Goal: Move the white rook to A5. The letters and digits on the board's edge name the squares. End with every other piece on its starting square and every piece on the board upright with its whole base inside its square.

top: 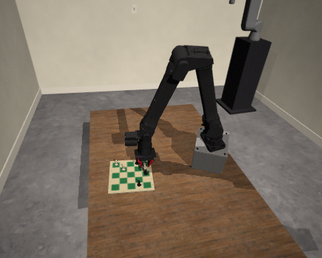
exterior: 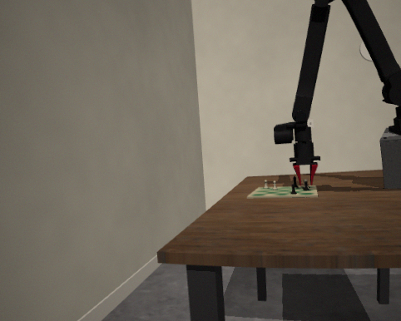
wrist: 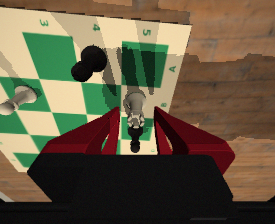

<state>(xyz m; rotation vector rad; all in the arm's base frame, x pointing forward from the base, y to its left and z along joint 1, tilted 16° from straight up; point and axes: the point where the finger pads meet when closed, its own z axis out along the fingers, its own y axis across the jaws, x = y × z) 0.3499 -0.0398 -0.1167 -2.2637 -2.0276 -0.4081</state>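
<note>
My gripper is now right at the white rook. Round my hand: chessboard (80 mm ahead, 20 mm to the left, 20 mm below).
</note>
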